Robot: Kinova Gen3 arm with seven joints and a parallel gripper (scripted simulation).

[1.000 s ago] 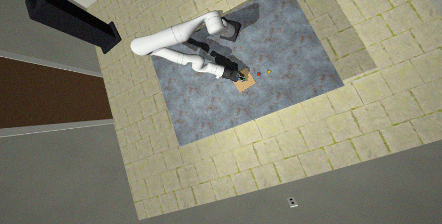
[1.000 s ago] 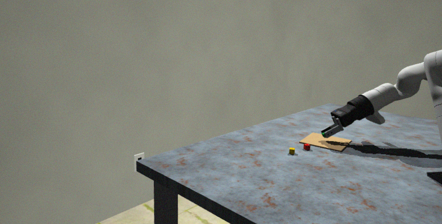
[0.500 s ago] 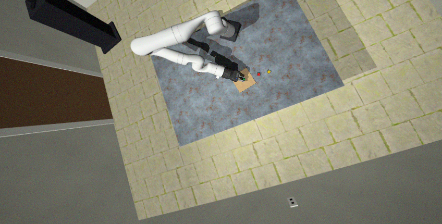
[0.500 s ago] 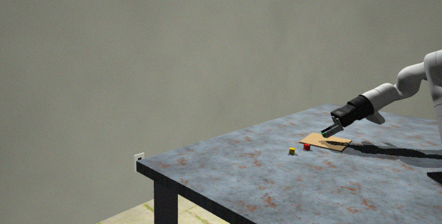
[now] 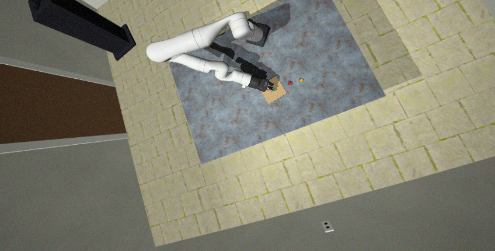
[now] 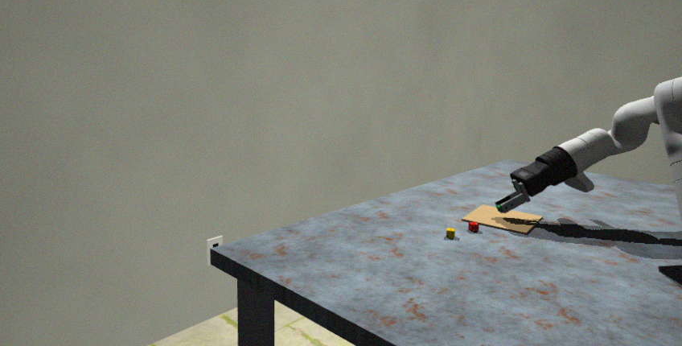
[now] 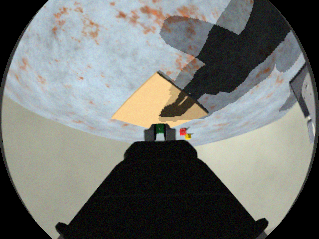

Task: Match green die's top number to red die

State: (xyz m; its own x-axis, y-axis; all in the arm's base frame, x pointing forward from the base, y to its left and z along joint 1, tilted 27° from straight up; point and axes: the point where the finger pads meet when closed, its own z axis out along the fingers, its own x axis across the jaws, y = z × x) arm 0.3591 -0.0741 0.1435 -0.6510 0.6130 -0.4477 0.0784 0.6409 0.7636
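My hand is 3 cm above the tan mat. The rest, counted from my hand: red die 3 cm ahead, 12 cm to the left, 3 cm below; then yellow die 6 cm ahead, 19 cm to the left, 3 cm below; then green die 1 cm ahead, 1 cm to the left, 1 cm below.
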